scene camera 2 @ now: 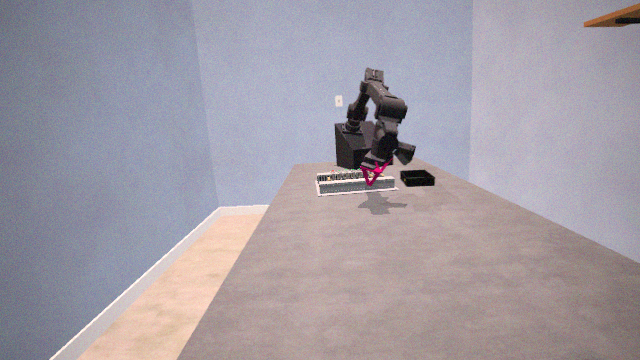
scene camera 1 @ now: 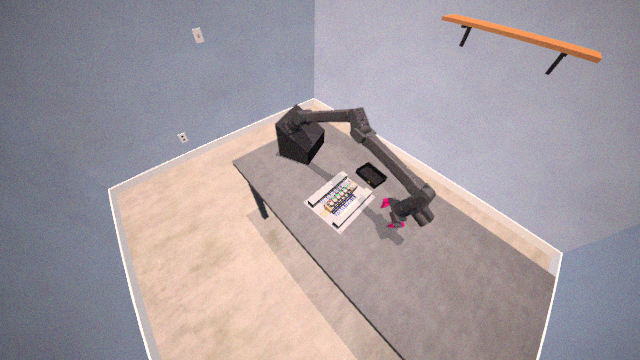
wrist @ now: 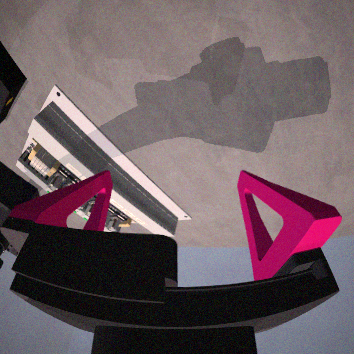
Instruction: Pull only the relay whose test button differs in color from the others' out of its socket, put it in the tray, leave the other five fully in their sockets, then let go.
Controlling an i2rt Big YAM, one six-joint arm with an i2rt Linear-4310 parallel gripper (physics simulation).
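Places are measured from the arm's base along level axes (x ahead, y left, z up), in millimetres.
Pixels of known places: gripper, between the fingertips: (scene camera 2: 374, 179) (scene camera 1: 384, 216) (wrist: 174, 177); arm's base, origin of its link: (scene camera 2: 351, 130) (scene camera 1: 292, 126) (wrist: 2, 235).
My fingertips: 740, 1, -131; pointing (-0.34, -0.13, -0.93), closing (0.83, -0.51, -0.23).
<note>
Ahead of a thing's pixels: the offset from my fingertips to its middle, as dx, dy, dz. "*": to the spot under its first point. Level surfaces: height alone.
The relays (scene camera 1: 341, 196) (scene camera 2: 345, 175) stand in a row on the white mounting plate {* -207, -183, -76} (scene camera 1: 328, 218) (wrist: 172, 209), between two grey ducts. In scene camera 1 a small reddish spot shows near the row's left end, with green spots on others; single buttons are too small to make out surely. In the wrist view the left finger covers part of the row. The black tray {-243, +224, -62} (scene camera 1: 371, 175) (scene camera 2: 417, 178) (wrist: 10, 80) lies beside the plate; no relay can be made out in it. My gripper (scene camera 1: 390, 214) (scene camera 2: 376, 176) (wrist: 174, 177) is open and empty, above the table beside the plate.
The arm's black base (scene camera 1: 300, 140) (scene camera 2: 352, 147) stands at the far end of the grey table {dz -79} (scene camera 1: 425, 280) (scene camera 2: 400, 280). The forearm passes above the table near the tray. An orange shelf (scene camera 1: 520, 36) (scene camera 2: 612, 17) is on the wall, high above the table.
</note>
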